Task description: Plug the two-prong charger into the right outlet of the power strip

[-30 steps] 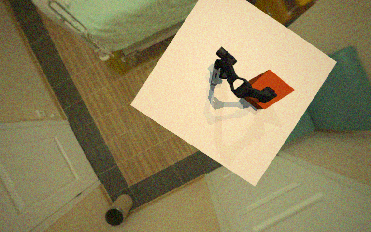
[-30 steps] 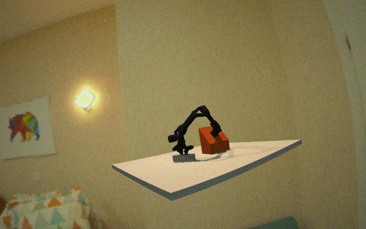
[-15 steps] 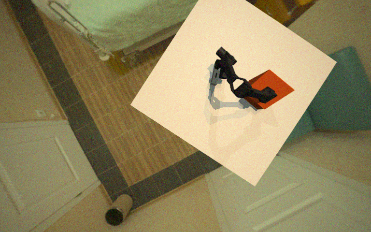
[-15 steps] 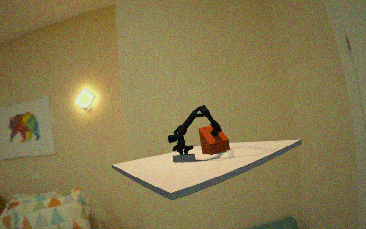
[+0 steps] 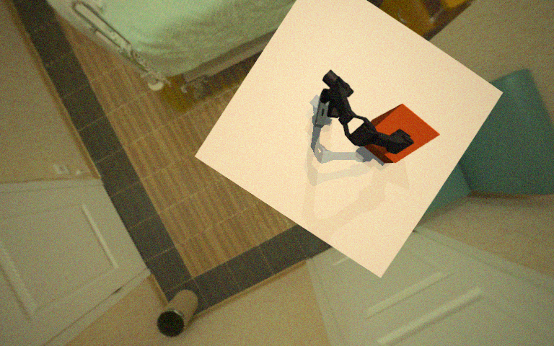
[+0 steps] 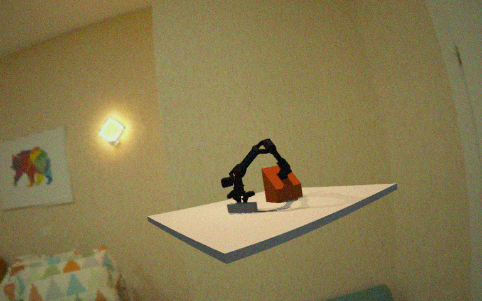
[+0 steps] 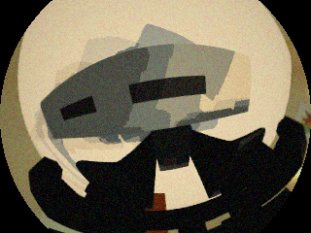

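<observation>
Right now the dark two-prong charger is 10 mm ahead of my gripper tip, 10 mm to the left of it and 10 mm above it.
</observation>
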